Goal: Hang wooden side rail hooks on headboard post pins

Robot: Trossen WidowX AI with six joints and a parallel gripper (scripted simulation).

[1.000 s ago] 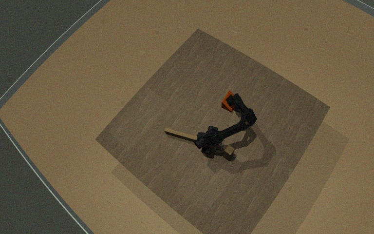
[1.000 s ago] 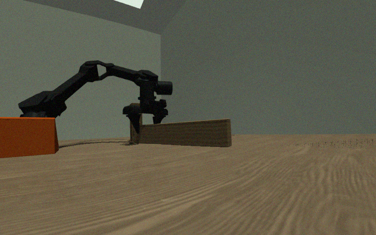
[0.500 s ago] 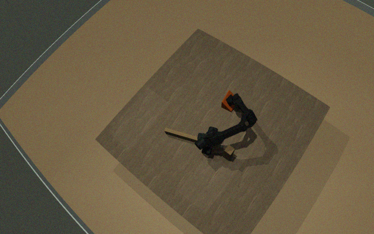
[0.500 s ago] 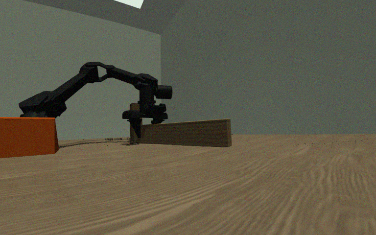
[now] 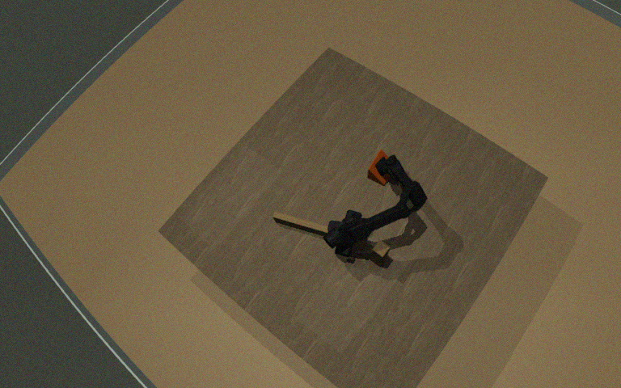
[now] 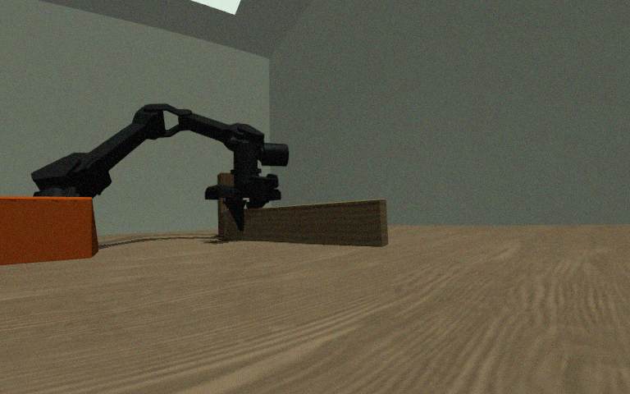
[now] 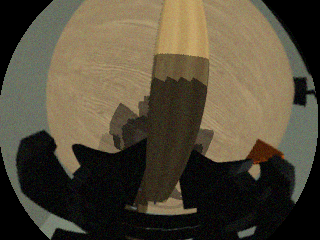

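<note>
My gripper tip is now 15 cm to the right of the headboard post, 7 cm below it and 2 cm past it.
</note>
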